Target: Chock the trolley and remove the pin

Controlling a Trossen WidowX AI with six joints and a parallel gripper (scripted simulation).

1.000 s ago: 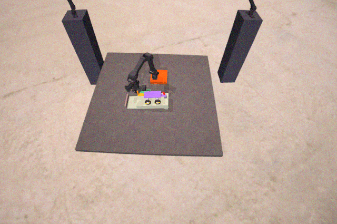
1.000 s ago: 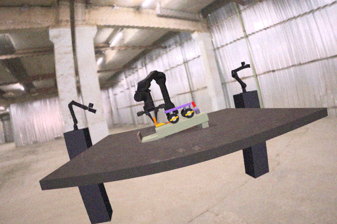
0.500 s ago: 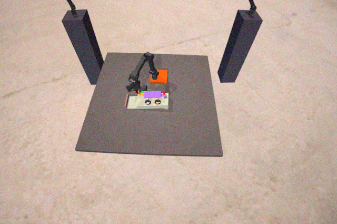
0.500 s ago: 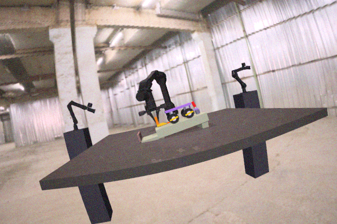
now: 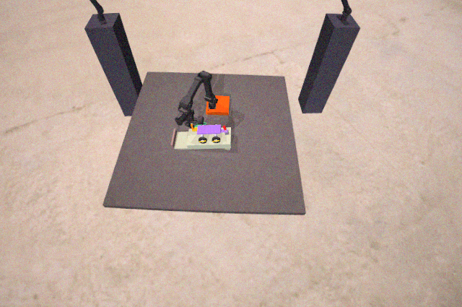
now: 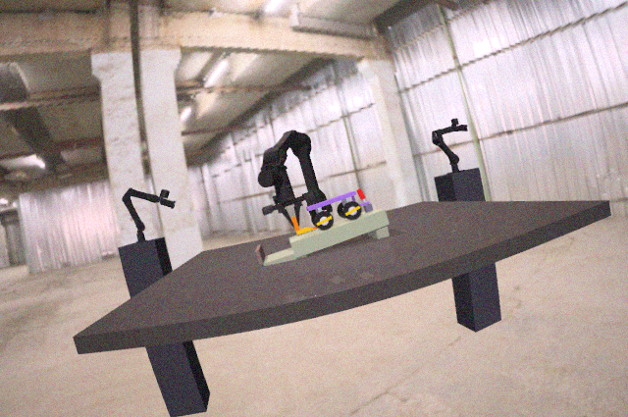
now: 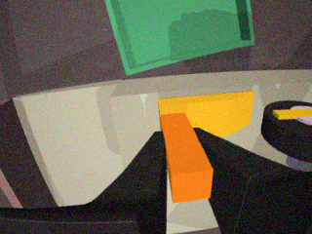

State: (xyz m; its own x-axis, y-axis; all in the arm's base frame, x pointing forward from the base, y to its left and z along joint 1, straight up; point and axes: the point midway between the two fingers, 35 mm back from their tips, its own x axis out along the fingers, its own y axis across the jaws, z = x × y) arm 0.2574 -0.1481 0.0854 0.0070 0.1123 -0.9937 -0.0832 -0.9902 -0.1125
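The red-headed stop pin lies 6 cm ahead of my gripper tip, 24 cm to the left of it and 4 cm above it. The rest, counted from my gripper tip: yellow chock: 2 cm to the left, 1 cm below; purple trolley: 7 cm ahead, 13 cm to the left, 3 cm above; brown bar: 5 cm ahead, 14 cm to the right, 6 cm below.
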